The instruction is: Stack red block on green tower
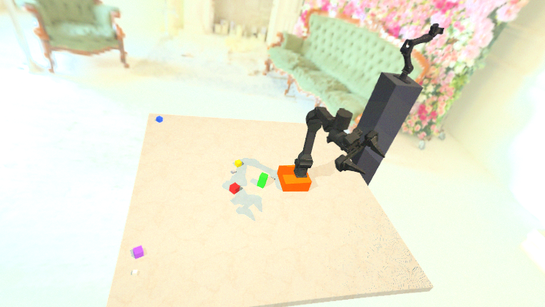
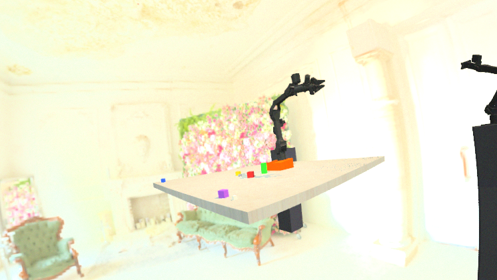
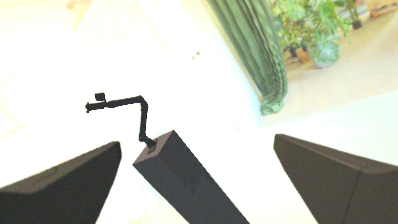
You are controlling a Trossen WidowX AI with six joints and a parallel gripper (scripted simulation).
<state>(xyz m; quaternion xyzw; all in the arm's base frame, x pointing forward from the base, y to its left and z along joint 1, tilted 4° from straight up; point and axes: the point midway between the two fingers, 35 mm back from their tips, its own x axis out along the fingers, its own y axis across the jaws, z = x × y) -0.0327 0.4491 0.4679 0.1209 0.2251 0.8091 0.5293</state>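
My gripper tip is now 520 mm above the red block, 400 mm to the left of it and 380 mm short of it. Also, from my gripper tip: yellow block (610 mm to the right, 530 mm below, 340 mm ahead); purple block (780 mm ahead, 530 mm below, 60 mm to the right); small white cube (780 mm ahead, 530 mm below, 20 mm to the left).
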